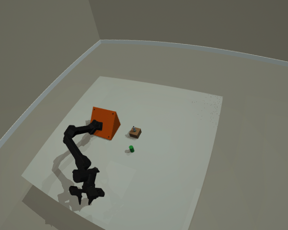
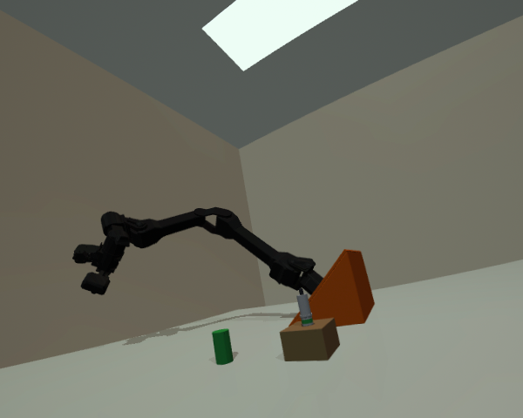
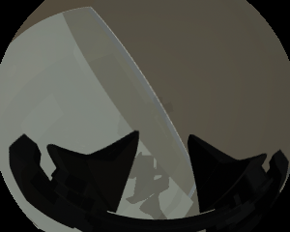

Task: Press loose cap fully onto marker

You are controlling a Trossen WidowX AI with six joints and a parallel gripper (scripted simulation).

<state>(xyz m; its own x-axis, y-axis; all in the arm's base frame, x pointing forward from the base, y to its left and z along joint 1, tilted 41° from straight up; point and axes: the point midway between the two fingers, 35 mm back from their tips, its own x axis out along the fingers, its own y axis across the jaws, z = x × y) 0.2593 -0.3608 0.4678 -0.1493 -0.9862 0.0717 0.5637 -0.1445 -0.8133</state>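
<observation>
My gripper tip is 490 mm to the right of the green cap, 150 mm above it and 60 mm short of it. Round my gripper tip: brown holder block: 640 mm to the left, 160 mm below, 40 mm ahead.
</observation>
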